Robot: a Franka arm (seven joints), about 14 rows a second.
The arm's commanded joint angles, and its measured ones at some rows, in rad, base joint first. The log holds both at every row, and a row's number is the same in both.
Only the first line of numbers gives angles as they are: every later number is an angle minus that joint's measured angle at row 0.
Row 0, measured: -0.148, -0.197, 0.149, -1.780, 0.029, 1.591, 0.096
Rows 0 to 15, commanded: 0.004, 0.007, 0.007, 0.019, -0.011, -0.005, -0.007; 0.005, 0.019, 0.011, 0.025, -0.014, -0.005, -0.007; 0.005, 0.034, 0.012, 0.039, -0.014, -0.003, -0.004; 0.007, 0.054, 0.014, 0.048, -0.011, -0.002, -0.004; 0.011, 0.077, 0.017, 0.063, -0.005, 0.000, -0.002; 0.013, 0.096, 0.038, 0.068, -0.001, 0.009, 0.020; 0.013, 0.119, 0.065, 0.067, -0.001, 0.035, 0.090; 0.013, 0.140, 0.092, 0.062, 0.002, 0.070, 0.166; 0.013, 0.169, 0.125, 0.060, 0.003, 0.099, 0.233; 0.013, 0.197, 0.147, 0.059, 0.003, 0.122, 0.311; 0.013, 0.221, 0.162, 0.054, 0.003, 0.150, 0.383; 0.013, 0.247, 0.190, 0.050, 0.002, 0.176, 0.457; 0.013, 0.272, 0.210, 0.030, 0.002, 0.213, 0.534; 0.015, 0.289, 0.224, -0.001, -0.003, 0.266, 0.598; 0.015, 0.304, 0.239, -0.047, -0.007, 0.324, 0.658; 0.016, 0.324, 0.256, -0.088, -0.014, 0.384, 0.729
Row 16, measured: 0.011, 0.296, 0.233, -0.020, 0.002, 0.289, 0.598
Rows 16 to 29, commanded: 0.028, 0.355, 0.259, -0.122, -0.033, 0.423, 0.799; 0.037, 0.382, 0.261, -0.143, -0.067, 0.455, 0.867; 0.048, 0.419, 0.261, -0.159, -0.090, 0.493, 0.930; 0.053, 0.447, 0.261, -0.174, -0.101, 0.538, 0.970; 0.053, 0.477, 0.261, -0.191, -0.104, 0.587, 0.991; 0.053, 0.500, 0.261, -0.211, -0.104, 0.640, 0.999; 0.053, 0.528, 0.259, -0.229, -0.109, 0.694, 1.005; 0.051, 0.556, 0.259, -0.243, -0.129, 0.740, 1.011; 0.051, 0.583, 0.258, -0.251, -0.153, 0.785, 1.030; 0.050, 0.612, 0.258, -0.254, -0.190, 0.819, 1.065; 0.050, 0.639, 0.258, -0.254, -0.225, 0.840, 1.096; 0.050, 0.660, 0.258, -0.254, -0.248, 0.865, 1.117; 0.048, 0.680, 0.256, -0.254, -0.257, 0.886, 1.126; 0.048, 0.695, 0.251, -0.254, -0.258, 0.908, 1.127
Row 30, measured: 0.049, 0.665, 0.255, -0.260, -0.215, 0.866, 1.080
